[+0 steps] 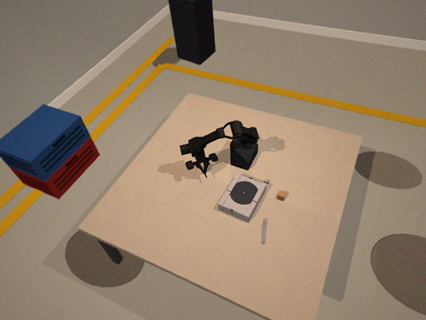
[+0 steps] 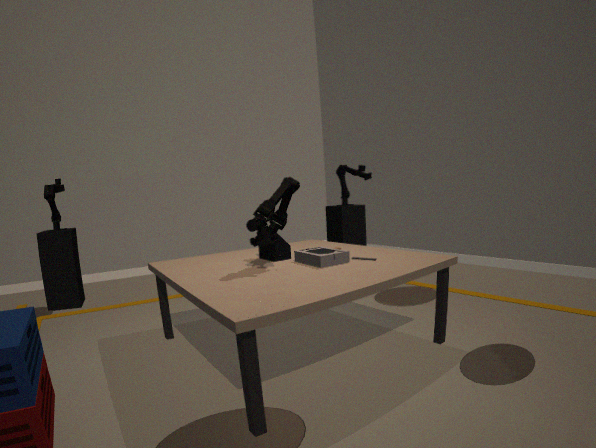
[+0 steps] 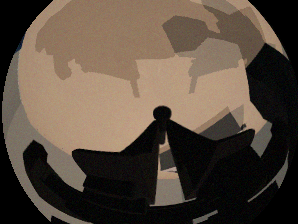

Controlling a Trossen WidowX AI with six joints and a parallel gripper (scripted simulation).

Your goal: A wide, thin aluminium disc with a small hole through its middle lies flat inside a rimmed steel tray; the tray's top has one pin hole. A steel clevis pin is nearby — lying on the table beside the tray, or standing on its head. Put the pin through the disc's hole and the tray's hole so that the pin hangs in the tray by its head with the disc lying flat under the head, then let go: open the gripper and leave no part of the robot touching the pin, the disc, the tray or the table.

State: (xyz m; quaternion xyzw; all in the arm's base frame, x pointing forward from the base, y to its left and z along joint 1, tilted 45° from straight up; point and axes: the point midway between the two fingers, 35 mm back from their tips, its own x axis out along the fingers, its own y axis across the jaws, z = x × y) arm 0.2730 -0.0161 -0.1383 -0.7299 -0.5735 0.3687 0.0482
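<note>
My gripper tip is 1 cm past the wide flat disc, 27 cm to the right of it and 1 cm above it. Round my gripper tip: tiny grey piece 17 cm behind, 32 cm to the left, 6 cm below; then clevis pin 1 cm to the left; then steel tray 27 cm to the left, 2 cm below.
</note>
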